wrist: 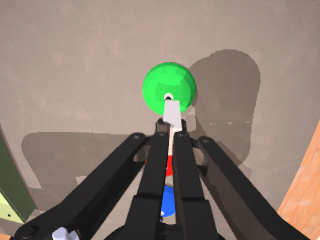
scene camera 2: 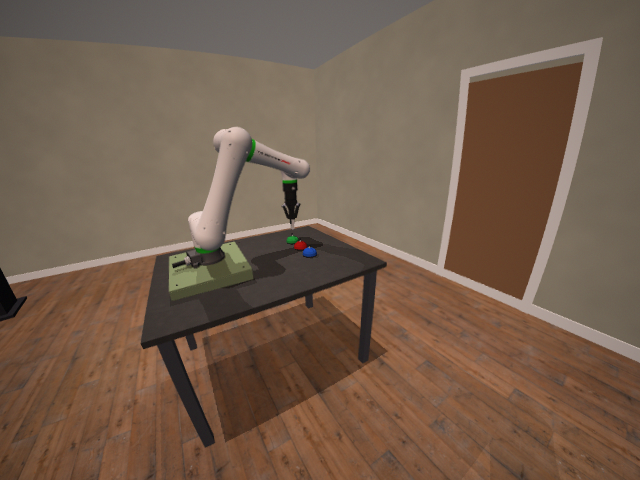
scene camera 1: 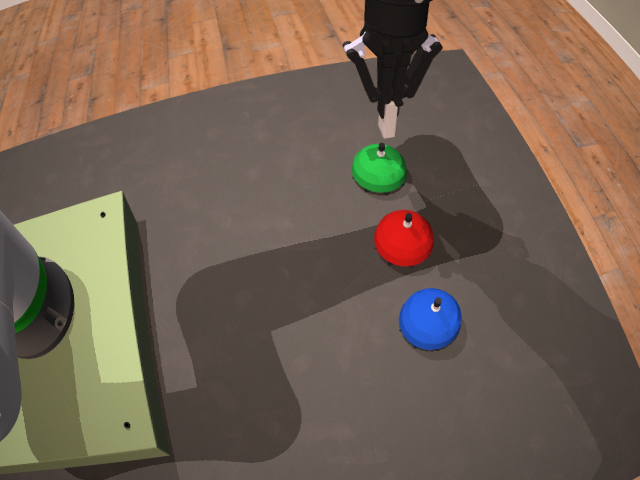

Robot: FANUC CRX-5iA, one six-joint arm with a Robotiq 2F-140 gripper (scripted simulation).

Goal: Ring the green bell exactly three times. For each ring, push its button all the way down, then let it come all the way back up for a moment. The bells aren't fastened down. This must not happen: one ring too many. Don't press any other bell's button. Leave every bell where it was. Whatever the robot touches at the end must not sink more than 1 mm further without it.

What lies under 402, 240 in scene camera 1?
A red bell.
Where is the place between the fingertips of my gripper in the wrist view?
171, 111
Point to a green bell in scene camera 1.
383, 173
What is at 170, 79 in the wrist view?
A green bell.
